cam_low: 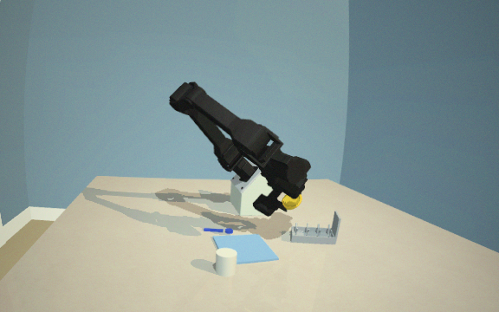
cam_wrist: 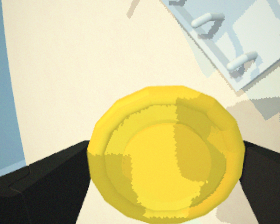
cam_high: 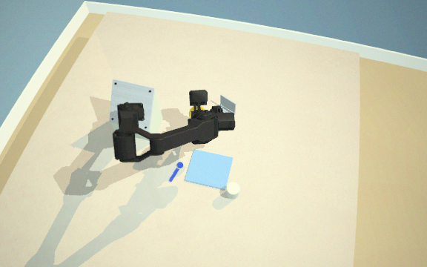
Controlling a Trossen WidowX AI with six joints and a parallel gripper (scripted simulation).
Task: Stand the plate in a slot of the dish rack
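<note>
My gripper tip is 70 mm short of the grey dish rack, 40 mm to the right of it and 70 mm above it. Also, from my gripper tip: blue spoon 50 mm behind, 200 mm to the right, 90 mm below; blue mat 70 mm ahead, 180 mm to the right, 90 mm below; yellow plate 10 mm to the right, 10 mm above.
</note>
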